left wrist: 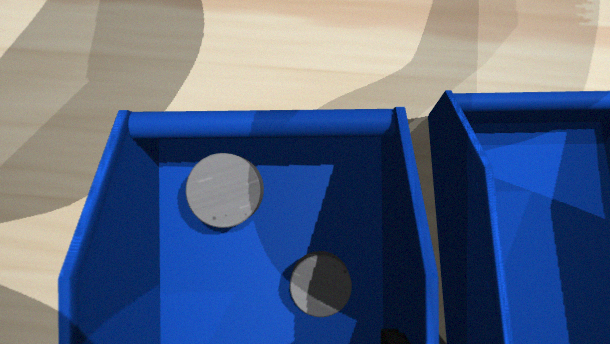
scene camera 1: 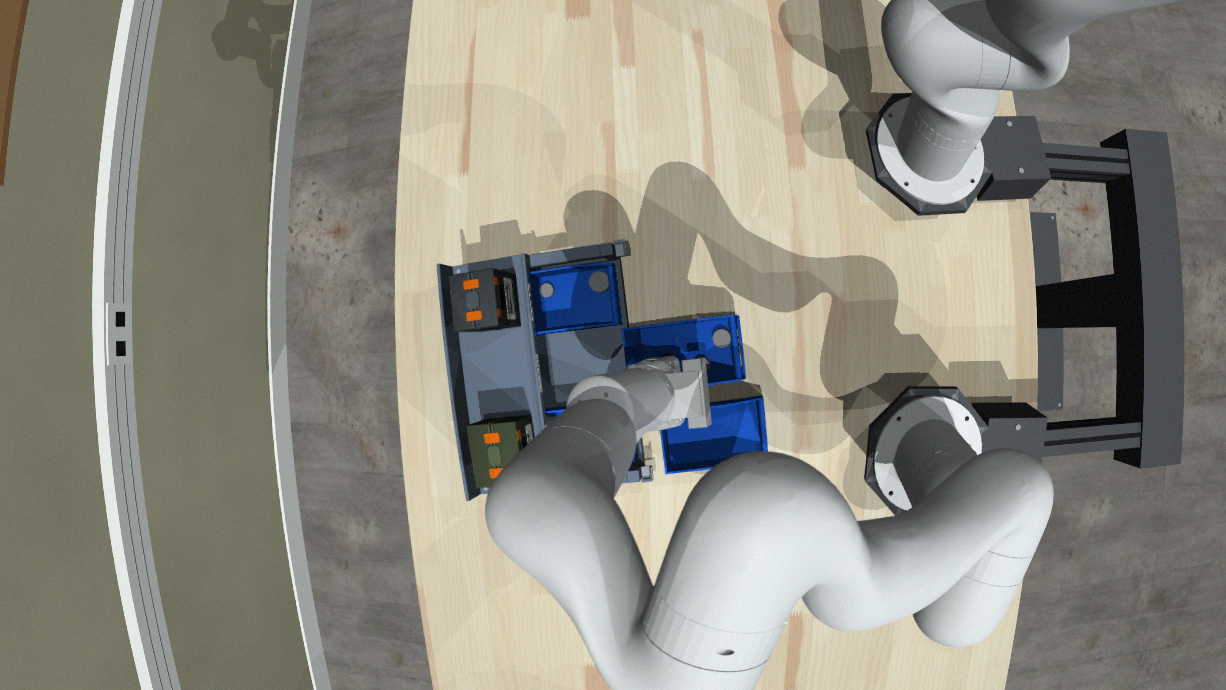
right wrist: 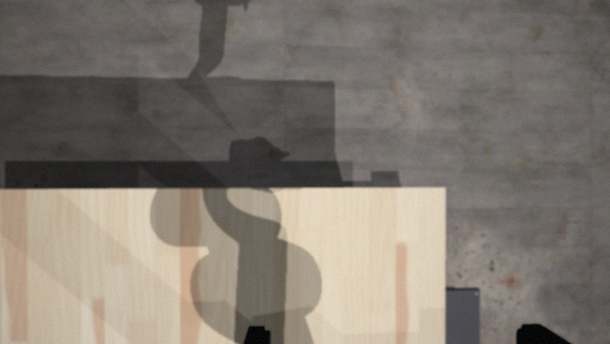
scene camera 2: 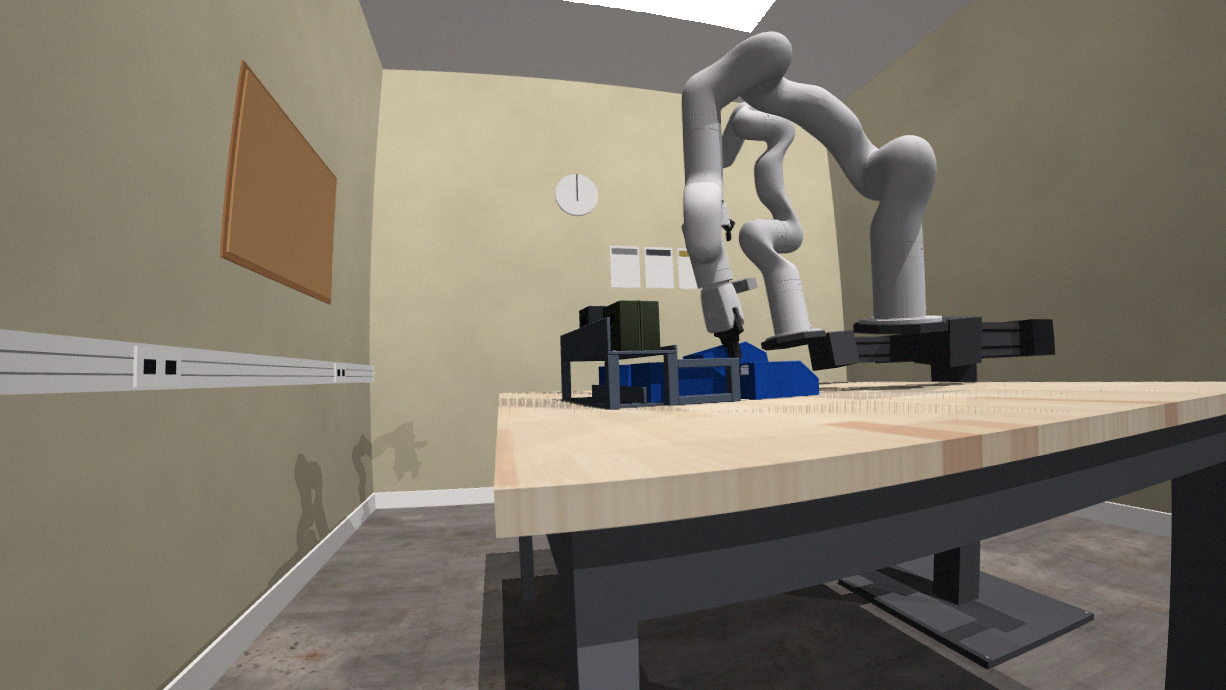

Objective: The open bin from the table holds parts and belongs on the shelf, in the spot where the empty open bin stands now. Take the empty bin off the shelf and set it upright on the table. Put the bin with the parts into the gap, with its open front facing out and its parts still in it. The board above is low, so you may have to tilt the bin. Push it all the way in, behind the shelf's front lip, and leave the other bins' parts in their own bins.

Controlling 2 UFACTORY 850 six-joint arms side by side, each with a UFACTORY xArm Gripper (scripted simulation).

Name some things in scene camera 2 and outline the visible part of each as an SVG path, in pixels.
My left gripper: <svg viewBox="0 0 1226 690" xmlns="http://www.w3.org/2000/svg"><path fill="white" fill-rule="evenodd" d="M701 290L701 304L707 331L714 333L715 337L720 338L724 348L727 347L729 358L742 358L739 334L744 331L744 316L733 284L729 282Z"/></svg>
A grey shelf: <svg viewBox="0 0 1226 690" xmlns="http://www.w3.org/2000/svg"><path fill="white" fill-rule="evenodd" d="M560 336L562 400L609 410L632 407L741 401L740 375L749 375L748 365L742 365L739 368L739 358L678 359L677 345L660 347L661 350L611 351L610 317ZM728 366L726 367L727 394L679 396L678 368ZM570 362L604 361L606 385L592 385L592 397L571 398ZM663 355L665 402L647 402L646 387L620 386L619 360Z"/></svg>
